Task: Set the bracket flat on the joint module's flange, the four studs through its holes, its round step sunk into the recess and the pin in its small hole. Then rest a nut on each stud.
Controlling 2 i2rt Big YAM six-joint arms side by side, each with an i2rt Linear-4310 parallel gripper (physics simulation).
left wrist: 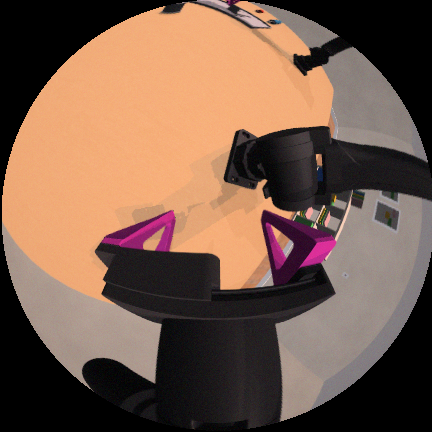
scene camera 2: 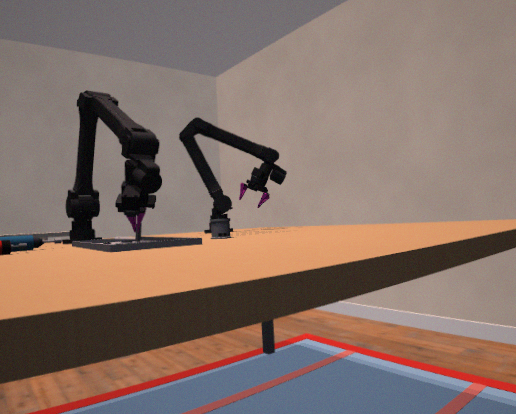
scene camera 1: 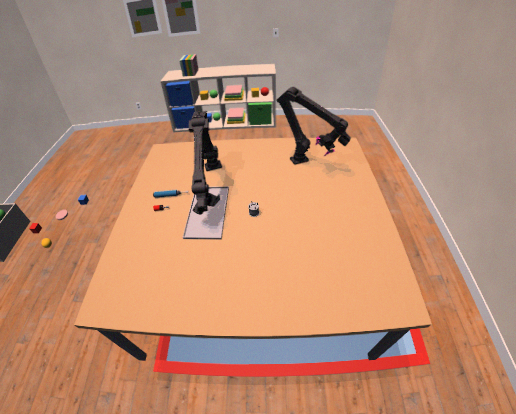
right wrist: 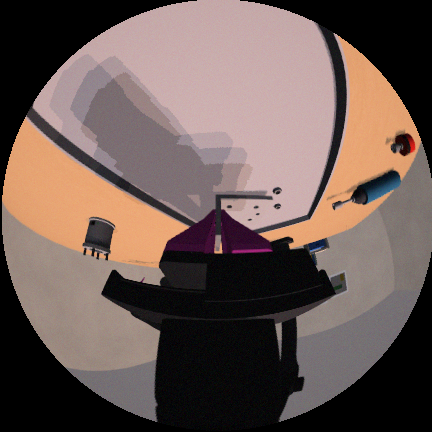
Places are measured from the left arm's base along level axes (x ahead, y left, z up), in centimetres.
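Pixels of known places: left gripper, fingertip midpoint: [left wrist: 217, 214] [scene camera 2: 248, 203] [scene camera 1: 319, 150] [right wrist: 150, 280]; right gripper, fingertip midpoint: [scene camera 2: 136, 231] [scene camera 1: 212, 203] [right wrist: 217, 214]; left arm's base, link origin: [left wrist: 244, 160] [scene camera 1: 299, 159]; right arm's base, link origin: [left wrist: 298, 64] [scene camera 1: 213, 166] [right wrist: 276, 241].
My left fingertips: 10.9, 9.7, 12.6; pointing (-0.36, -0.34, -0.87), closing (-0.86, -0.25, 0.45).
Observation:
For each thing: its middle in the pictures, then the offset to it from my left fingertips, as dx, dy, dz. Level surfaces: height alone.
- grey bracket, body centre: [right wrist: 241, 223] [scene camera 2: 127, 232] +7.7, -78.6, -9.2
- tray, body centre: [right wrist: 233, 162] [scene camera 2: 129, 242] [scene camera 1: 207, 210] +14.2, -83.6, -11.8
- joint module, body centre: [right wrist: 97, 239] [scene camera 2: 220, 226] [scene camera 1: 253, 208] +26.0, -57.9, -8.9
- blue-handled tool, body centre: [right wrist: 373, 188] [scene camera 2: 16, 244] [scene camera 1: 170, 193] -9.6, -102.9, -10.6
- red-handled tool, body centre: [scene camera 2: 5, 247] [scene camera 1: 161, 207] +0.8, -110.4, -10.9
- table, surface height: dz -12.6
The grey bracket [scene camera 2: 138, 234] [right wrist: 245, 196] is seen edge-on in the right wrist view, an L with one thin plate upright. My right gripper [scene camera 2: 136, 230] [right wrist: 217, 214] is shut on that upright plate, low over the tray [scene camera 1: 202, 238] [scene camera 2: 150, 246] [right wrist: 341, 100]. Whether the bracket touches the tray is unclear. Two nuts [right wrist: 277, 191] [right wrist: 277, 206] lie on the tray; several dark dots near them are too small to tell. The joint module [scene camera 1: 254, 209] [scene camera 2: 220, 228] [right wrist: 100, 232] stands on the table, studs up, beside the tray. My left gripper [scene camera 1: 323, 146] [scene camera 2: 250, 203] [left wrist: 217, 214] is open and empty, raised far from the module.
A blue-handled tool [scene camera 1: 166, 193] [scene camera 2: 22, 243] [right wrist: 382, 187] and a red-handled tool [scene camera 1: 158, 207] [right wrist: 406, 144] lie on the table [scene camera 1: 260, 280] beyond the tray's left side in scene camera 1. The right arm hangs over the tray there. A shelf unit [scene camera 1: 220, 73] stands behind the table.

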